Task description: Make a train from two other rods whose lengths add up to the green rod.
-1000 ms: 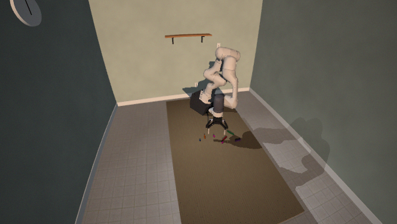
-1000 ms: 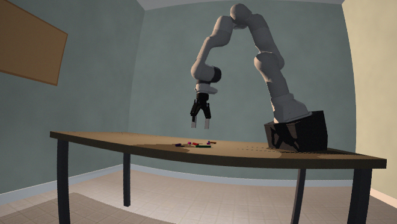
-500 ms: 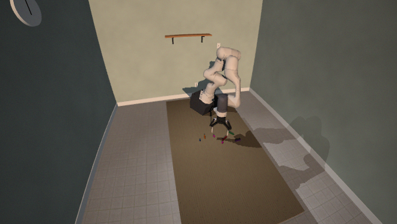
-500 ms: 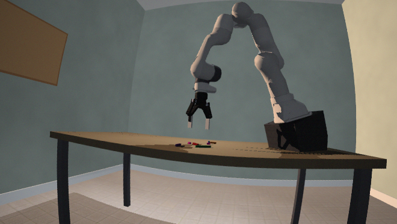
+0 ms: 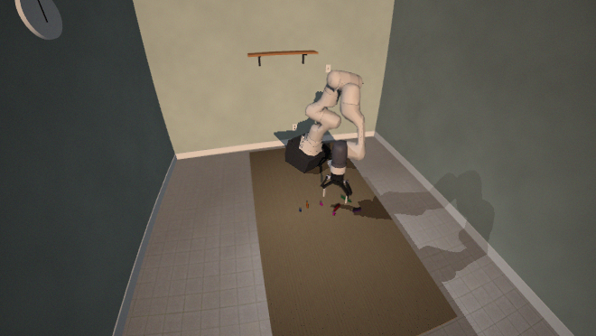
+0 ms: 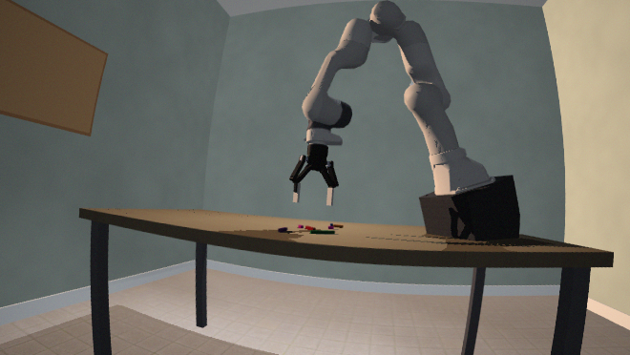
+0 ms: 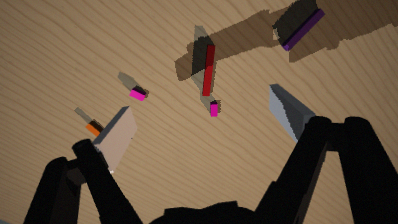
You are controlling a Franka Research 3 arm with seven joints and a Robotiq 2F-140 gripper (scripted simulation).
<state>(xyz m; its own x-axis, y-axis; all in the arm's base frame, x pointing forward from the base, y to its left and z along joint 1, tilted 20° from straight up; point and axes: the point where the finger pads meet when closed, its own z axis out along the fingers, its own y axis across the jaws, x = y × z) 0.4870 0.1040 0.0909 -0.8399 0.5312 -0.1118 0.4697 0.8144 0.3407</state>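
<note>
The red rod is 2 cm to the left of my hand and 10 cm below it. Round my hand: orange rod 4 cm behind, 17 cm to the right, 10 cm below; then purple rod 3 cm ahead, 15 cm to the left, 10 cm below; then green rod 8 cm behind, 10 cm to the left, 10 cm below.
</note>
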